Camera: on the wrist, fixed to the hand. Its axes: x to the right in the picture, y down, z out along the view.
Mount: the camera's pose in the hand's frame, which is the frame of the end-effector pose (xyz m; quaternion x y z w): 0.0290 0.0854 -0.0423 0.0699 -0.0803 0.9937 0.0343
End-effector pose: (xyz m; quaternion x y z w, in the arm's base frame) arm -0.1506 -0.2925 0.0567 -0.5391 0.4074 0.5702 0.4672
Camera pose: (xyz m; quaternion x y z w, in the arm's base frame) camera -0.2232 -0.3505 0.0208 -0.4648 -0.5520 -0.4986 0.4802
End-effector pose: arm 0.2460 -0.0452 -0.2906 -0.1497 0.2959 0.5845 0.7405
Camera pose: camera 0.1575 -0.0235 -0.3308 -0.3876 -0.1403 -0.7473 0.5212
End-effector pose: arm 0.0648 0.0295 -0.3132 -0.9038 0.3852 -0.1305 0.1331
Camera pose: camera 0.0134 -0.0547 -0.2991 0.3506 0.8915 0.1734 0.2284
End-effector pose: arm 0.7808 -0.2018 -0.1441 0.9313 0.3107 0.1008 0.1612
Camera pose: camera 0.8381 -0.2385 -0.0713 -0.3601 0.9207 -0.0671 0.1348
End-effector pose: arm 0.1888 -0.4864 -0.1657 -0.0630 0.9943 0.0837 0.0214
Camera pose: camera 0.1477 -0.4136 -0.1116 0.9941 0.1008 -0.0403 0.0018
